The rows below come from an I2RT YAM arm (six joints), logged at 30 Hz.
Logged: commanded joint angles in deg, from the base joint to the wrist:
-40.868, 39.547, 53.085, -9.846, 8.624, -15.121
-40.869, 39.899, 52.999, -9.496, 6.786, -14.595
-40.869, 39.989, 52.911, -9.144, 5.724, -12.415
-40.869, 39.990, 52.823, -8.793, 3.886, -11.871
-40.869, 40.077, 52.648, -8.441, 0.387, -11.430
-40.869, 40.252, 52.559, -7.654, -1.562, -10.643
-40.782, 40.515, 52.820, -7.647, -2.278, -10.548
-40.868, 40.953, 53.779, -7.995, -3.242, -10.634
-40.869, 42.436, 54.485, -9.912, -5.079, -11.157
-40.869, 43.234, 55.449, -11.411, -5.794, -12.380
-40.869, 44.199, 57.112, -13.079, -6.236, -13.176
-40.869, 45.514, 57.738, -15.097, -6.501, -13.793
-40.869, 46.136, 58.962, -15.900, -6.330, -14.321
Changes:
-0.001, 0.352, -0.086, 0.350, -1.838, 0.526
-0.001, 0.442, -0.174, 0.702, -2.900, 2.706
-0.001, 0.443, -0.262, 1.053, -4.738, 3.250
-0.001, 0.530, -0.437, 1.405, -8.237, 3.691
-0.001, 0.705, -0.526, 2.192, -10.186, 4.478
0.086, 0.968, -0.265, 2.199, -10.902, 4.573
0.000, 1.406, 0.694, 1.851, -11.866, 4.487
-0.001, 2.889, 1.400, -0.066, -13.703, 3.964
-0.001, 3.687, 2.364, -1.565, -14.418, 2.741
-0.001, 4.652, 4.027, -3.233, -14.860, 1.945
-0.001, 5.967, 4.653, -5.251, -15.125, 1.328
-0.001, 6.589, 5.877, -6.054, -14.954, 0.800

